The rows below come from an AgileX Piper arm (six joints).
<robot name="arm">
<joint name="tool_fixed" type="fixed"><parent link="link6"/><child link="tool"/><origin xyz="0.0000 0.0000 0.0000" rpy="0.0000 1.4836 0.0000"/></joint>
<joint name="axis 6" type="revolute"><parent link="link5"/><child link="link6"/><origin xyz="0.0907 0.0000 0.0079" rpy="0.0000 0.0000 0.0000"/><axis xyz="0.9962 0 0.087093"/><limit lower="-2.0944" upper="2.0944"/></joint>
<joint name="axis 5" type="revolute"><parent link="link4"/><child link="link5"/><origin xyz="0.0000 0.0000 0.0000" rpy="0.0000 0.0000 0.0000"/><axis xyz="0 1 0"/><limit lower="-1.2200" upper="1.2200"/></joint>
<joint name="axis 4" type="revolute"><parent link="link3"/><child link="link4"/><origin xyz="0.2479 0.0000 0.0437" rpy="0.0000 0.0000 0.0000"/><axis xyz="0.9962 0 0.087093"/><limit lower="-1.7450" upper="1.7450"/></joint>
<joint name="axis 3" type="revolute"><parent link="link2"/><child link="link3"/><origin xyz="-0.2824 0.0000 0.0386" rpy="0.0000 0.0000 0.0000"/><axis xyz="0 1 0"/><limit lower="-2.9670" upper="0.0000"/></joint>
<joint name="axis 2" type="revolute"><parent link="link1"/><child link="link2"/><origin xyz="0.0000 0.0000 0.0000" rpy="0.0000 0.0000 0.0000"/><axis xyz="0 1 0"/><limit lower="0.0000" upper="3.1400"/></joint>
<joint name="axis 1" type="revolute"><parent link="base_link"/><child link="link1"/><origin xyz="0.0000 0.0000 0.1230" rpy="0.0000 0.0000 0.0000"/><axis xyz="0 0 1"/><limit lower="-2.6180" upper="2.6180"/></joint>
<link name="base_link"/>
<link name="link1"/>
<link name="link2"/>
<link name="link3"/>
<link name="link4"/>
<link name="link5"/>
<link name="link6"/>
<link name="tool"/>
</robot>
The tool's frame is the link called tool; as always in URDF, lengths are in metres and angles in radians.
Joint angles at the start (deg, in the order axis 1, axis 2, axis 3, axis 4, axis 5, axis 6): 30.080 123.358 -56.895 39.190 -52.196 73.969
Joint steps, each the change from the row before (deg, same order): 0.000 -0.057 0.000 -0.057 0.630 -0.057; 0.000 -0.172 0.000 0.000 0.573 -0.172; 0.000 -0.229 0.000 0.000 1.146 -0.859; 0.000 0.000 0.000 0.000 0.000 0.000; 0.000 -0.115 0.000 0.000 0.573 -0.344; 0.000 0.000 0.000 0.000 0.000 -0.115; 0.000 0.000 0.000 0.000 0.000 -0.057; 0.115 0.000 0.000 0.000 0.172 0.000; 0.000 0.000 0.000 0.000 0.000 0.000; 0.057 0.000 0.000 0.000 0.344 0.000; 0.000 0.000 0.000 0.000 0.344 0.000
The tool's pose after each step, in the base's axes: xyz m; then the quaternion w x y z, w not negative. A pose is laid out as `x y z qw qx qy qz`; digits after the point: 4 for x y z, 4 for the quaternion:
0.3706 0.1627 0.1049 0.4261 0.5736 0.5464 0.4370
0.3704 0.1630 0.1053 0.4235 0.5739 0.5491 0.4356
0.3700 0.1636 0.1052 0.4200 0.5723 0.5575 0.4304
0.3700 0.1636 0.1052 0.4200 0.5723 0.5575 0.4304
0.3698 0.1639 0.1052 0.4180 0.5718 0.5614 0.4281
0.3698 0.1639 0.1052 0.4184 0.5712 0.5619 0.4277
0.3698 0.1639 0.1052 0.4186 0.5709 0.5622 0.4274
0.3694 0.1647 0.1050 0.4171 0.5708 0.5636 0.4273
0.3694 0.1647 0.1050 0.4171 0.5708 0.5636 0.4273
0.3691 0.1653 0.1045 0.4148 0.5713 0.5655 0.4264
0.3690 0.1654 0.1040 0.4126 0.5721 0.5671 0.4253

